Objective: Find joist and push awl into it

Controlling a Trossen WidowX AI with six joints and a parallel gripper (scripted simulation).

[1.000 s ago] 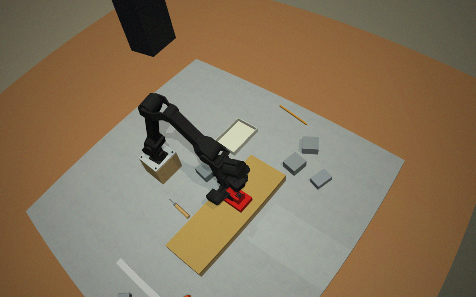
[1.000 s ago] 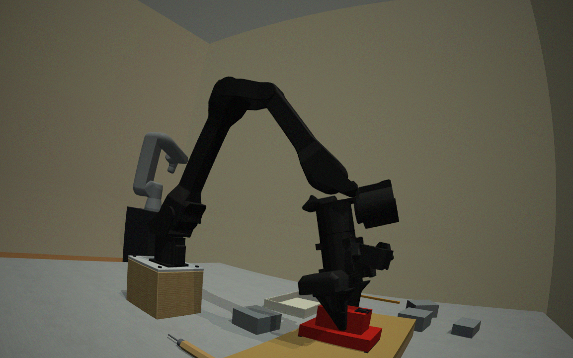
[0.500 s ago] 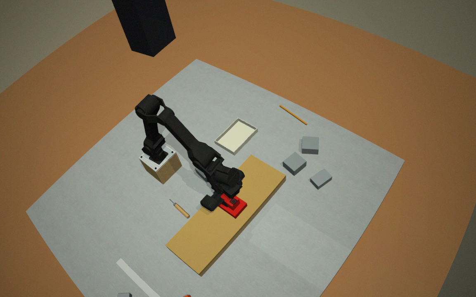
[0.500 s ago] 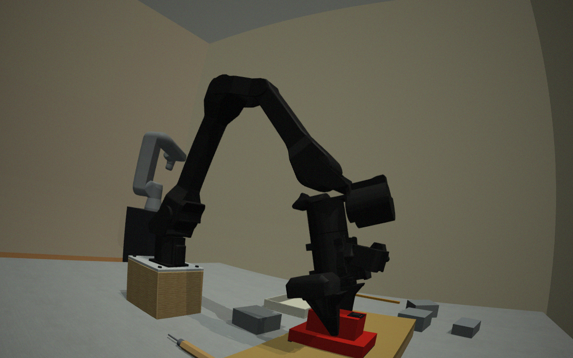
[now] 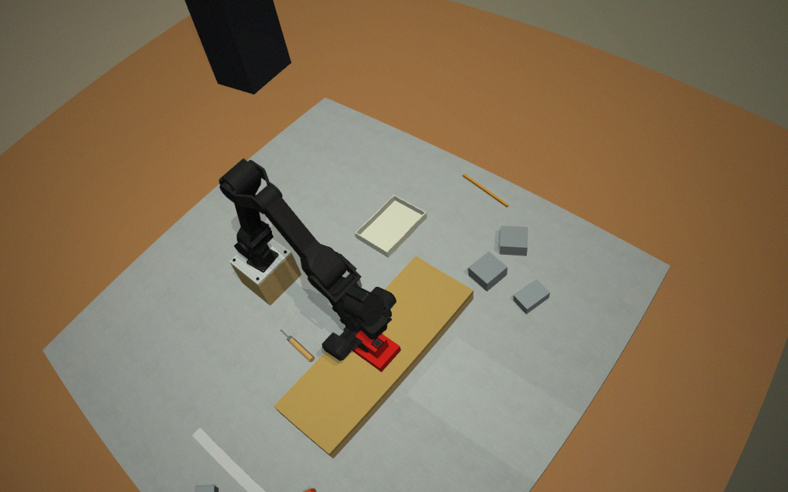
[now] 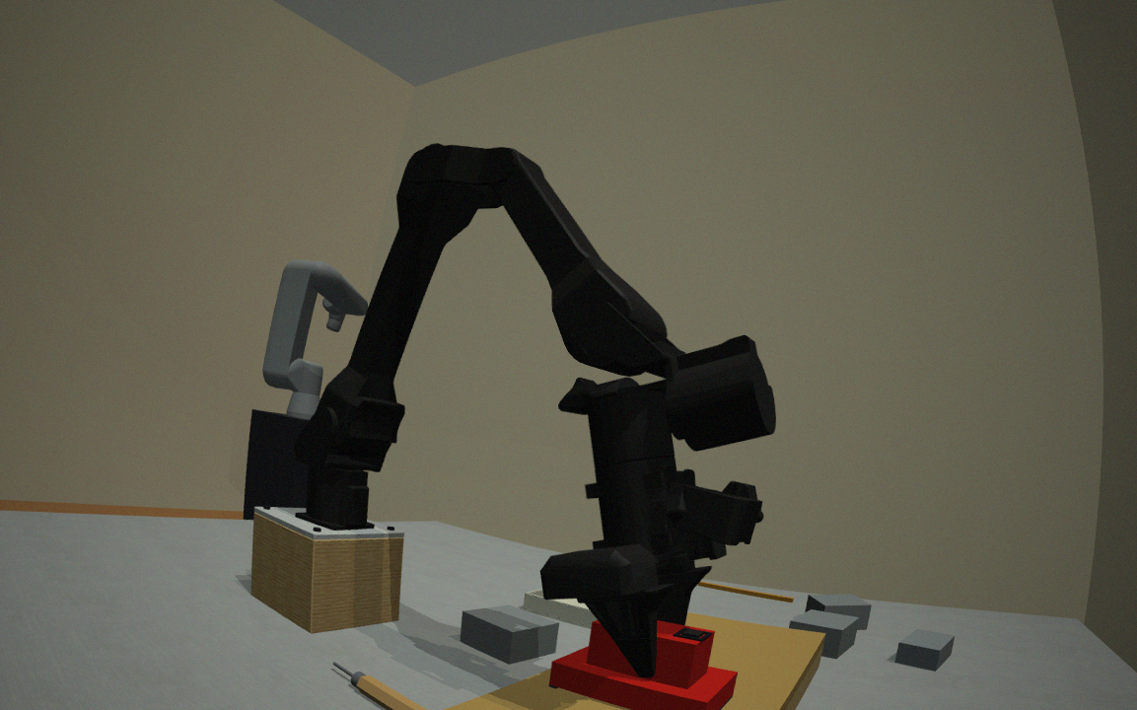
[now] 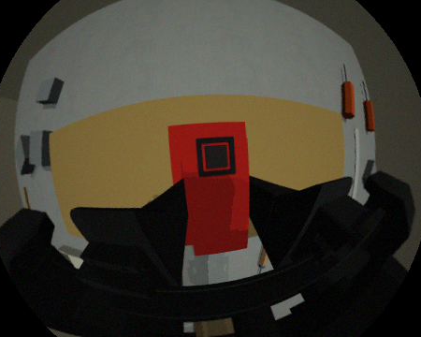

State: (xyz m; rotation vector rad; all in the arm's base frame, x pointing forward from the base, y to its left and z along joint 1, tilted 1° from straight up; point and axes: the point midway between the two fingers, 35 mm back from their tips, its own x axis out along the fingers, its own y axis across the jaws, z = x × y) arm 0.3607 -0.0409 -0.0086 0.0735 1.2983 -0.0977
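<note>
The tray lies 340 mm to the left of my gripper tip, 190 mm behind it and 50 mm below it. From my gripper tip the other things lie so: square indicator 30 mm above, 20 mm ahead; then red stud finder 20 mm above, 10 mm ahead; then awl 200 mm behind, 80 mm to the right, 60 mm below.
</note>
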